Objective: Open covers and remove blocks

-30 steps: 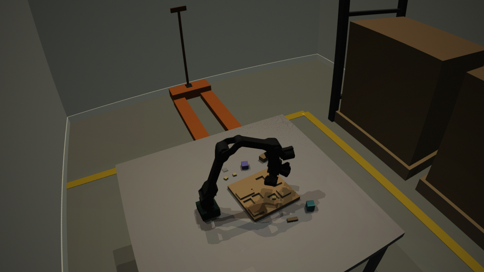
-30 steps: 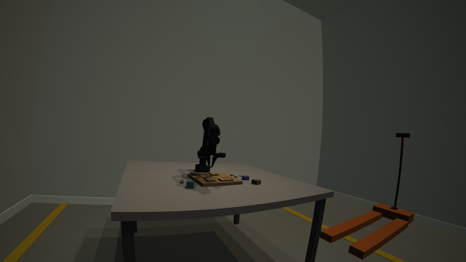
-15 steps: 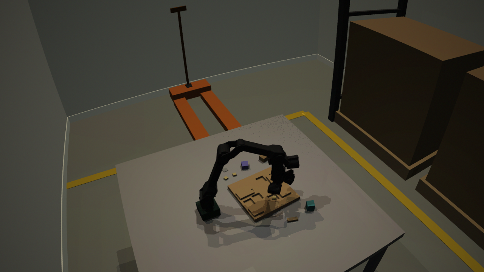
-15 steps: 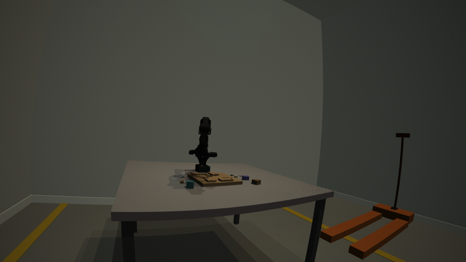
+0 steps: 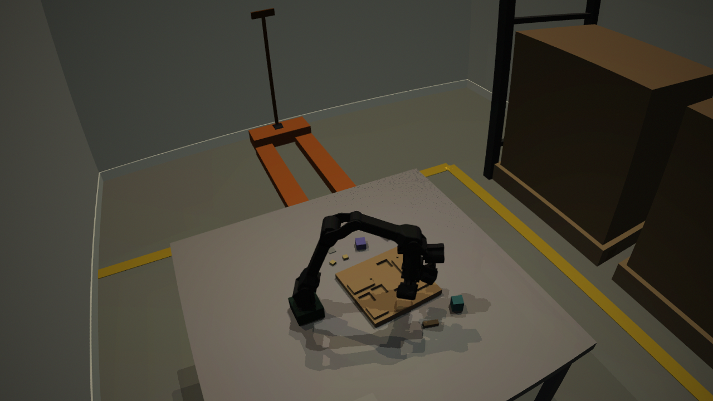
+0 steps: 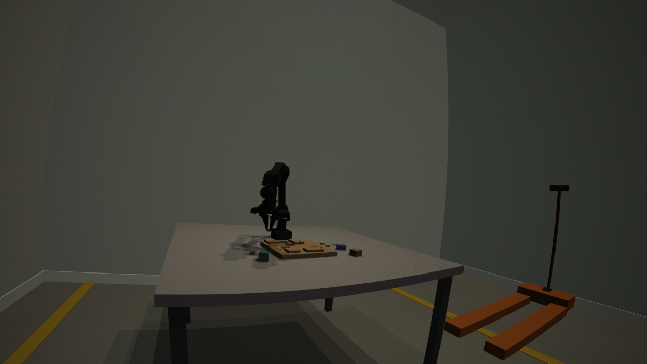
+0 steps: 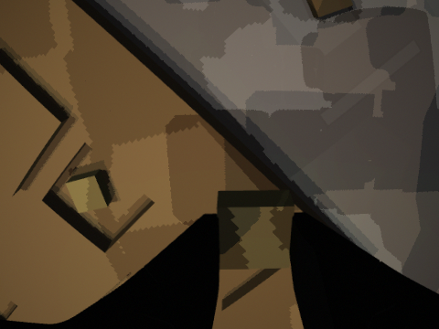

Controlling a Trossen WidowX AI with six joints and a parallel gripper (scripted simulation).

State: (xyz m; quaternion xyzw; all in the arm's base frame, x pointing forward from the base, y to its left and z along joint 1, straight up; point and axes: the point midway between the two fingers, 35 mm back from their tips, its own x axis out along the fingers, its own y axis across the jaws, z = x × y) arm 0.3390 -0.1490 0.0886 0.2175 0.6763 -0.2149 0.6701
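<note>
Now: the wooden puzzle board 140 mm to the left of my gripper tip, 90 mm below it and 10 mm behind it. Also, from my gripper tip: purple block (410 mm to the left, 90 mm below, 20 mm behind); teal block (170 mm ahead, 90 mm below, 50 mm to the right); small flat brown piece (100 mm below, 80 mm to the right, 50 mm ahead).
</note>
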